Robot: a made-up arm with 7 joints. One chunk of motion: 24 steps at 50 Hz.
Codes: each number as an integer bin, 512 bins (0 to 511) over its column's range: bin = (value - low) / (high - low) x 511, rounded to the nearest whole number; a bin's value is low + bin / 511 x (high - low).
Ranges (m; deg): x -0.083..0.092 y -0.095..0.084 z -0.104..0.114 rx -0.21..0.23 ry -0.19..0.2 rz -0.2..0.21
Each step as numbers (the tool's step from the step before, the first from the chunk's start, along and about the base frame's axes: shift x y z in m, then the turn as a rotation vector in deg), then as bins.
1 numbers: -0.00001 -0.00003 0.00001 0.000 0.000 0.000
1 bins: 242 271 244 244 249 249
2 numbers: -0.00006 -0.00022 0.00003 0.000 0.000 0.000
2 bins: 242 271 244 244 249 249
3 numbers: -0.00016 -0.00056 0.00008 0.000 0.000 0.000
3 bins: 242 270 244 244 249 249
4 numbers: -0.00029 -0.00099 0.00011 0.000 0.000 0.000
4 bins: 242 268 244 244 249 249
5 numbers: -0.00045 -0.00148 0.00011 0.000 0.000 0.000
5 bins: 241 267 244 244 249 249
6 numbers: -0.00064 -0.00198 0.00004 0.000 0.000 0.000
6 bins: 240 266 244 244 249 249
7 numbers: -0.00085 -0.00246 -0.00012 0.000 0.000 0.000
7 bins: 240 264 243 244 249 249
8 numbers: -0.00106 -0.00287 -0.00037 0.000 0.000 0.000
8 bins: 239 263 243 244 249 249
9 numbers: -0.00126 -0.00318 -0.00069 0.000 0.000 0.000
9 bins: 239 262 242 244 249 249
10 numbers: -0.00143 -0.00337 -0.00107 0.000 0.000 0.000
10 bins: 238 262 241 244 249 249
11 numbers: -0.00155 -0.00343 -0.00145 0.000 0.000 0.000
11 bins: 238 261 240 244 249 249
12 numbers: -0.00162 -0.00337 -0.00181 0.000 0.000 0.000
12 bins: 238 262 240 244 249 249
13 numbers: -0.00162 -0.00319 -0.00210 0.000 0.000 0.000
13 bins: 238 262 239 244 249 249
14 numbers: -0.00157 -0.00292 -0.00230 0.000 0.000 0.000
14 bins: 238 263 238 244 249 249
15 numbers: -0.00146 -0.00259 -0.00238 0.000 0.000 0.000
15 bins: 238 264 238 244 249 249
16 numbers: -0.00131 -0.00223 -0.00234 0.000 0.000 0.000
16 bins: 239 265 238 244 249 249
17 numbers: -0.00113 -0.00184 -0.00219 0.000 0.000 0.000
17 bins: 239 266 239 244 249 249
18 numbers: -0.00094 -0.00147 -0.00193 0.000 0.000 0.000
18 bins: 240 267 239 244 249 249
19 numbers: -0.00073 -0.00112 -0.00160 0.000 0.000 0.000
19 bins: 240 268 240 244 249 249
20 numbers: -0.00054 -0.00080 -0.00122 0.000 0.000 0.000
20 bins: 241 269 241 244 249 249
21 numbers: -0.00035 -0.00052 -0.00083 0.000 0.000 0.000
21 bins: 241 270 242 244 249 249
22 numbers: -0.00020 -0.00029 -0.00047 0.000 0.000 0.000
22 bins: 242 270 243 244 249 249
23 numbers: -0.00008 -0.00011 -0.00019 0.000 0.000 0.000
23 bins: 242 271 243 244 249 249
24 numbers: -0.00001 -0.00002 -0.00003 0.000 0.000 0.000
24 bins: 242 271 244 244 249 249
